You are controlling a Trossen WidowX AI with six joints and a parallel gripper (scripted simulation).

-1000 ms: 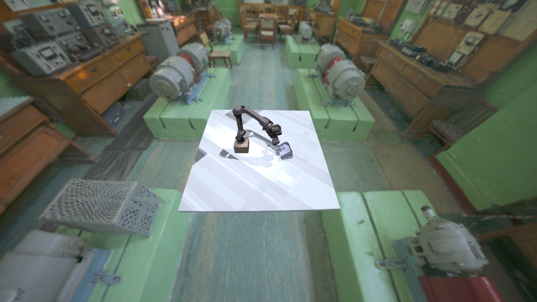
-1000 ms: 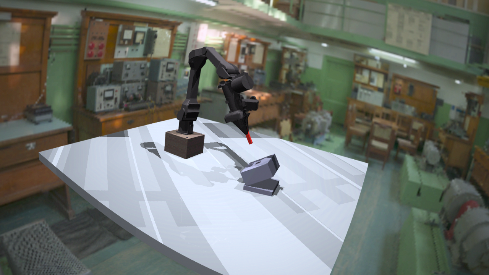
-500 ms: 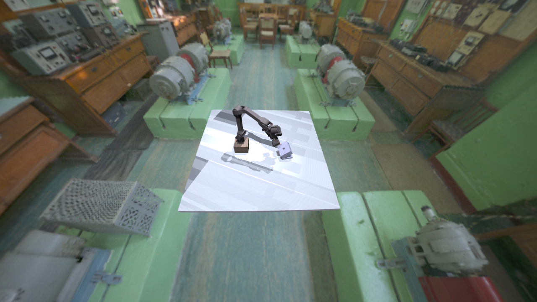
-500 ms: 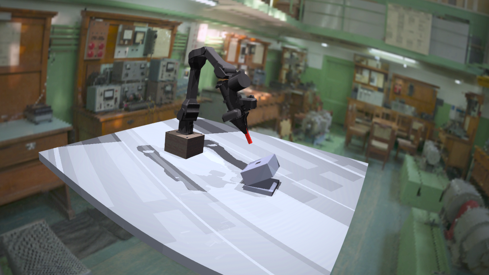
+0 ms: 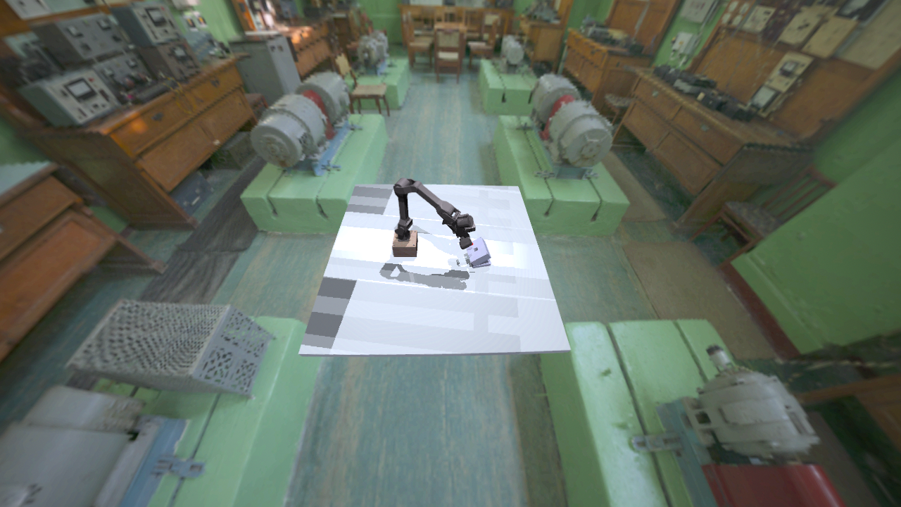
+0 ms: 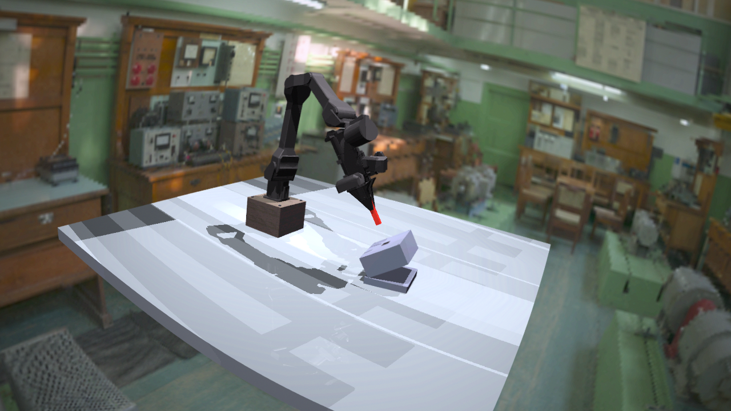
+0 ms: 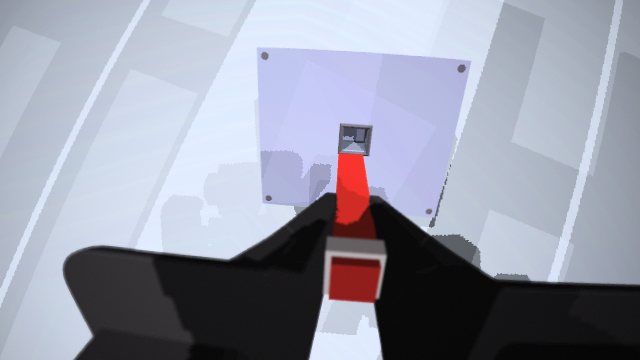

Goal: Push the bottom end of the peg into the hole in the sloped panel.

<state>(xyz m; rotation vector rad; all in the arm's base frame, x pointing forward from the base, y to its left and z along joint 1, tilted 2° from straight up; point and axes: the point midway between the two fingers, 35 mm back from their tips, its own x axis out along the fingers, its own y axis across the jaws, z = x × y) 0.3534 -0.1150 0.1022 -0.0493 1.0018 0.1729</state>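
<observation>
My gripper tip is 10 cm above the panel block, 6 cm short of it and 1 cm to the right of it. The rest, counted from my gripper tip: red square peg: 1 cm behind, 1 cm above; flat foot plate: 16 cm below, 8 cm ahead, 1 cm to the left.
</observation>
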